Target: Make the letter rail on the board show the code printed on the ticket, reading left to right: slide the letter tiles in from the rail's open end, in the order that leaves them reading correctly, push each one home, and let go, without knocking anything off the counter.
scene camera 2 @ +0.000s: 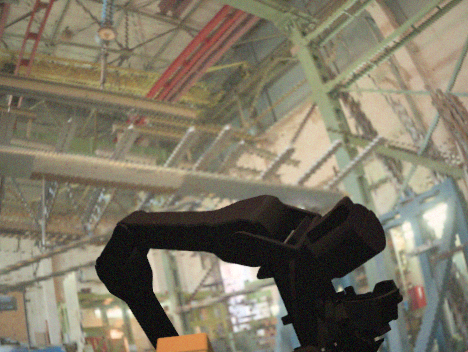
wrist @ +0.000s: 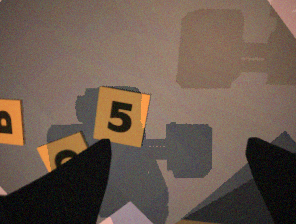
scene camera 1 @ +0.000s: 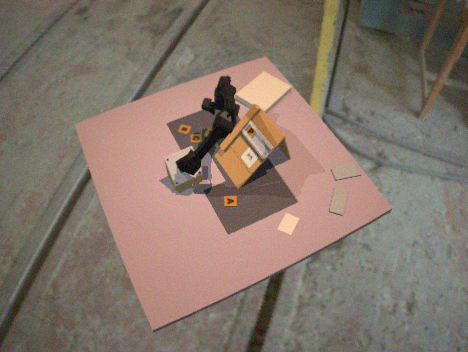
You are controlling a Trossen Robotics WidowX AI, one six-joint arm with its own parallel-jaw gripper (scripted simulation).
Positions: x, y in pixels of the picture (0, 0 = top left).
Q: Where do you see a cream slab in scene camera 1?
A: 265, 90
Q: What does the gripper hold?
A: Nothing.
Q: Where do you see an orange board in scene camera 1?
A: At 268, 137
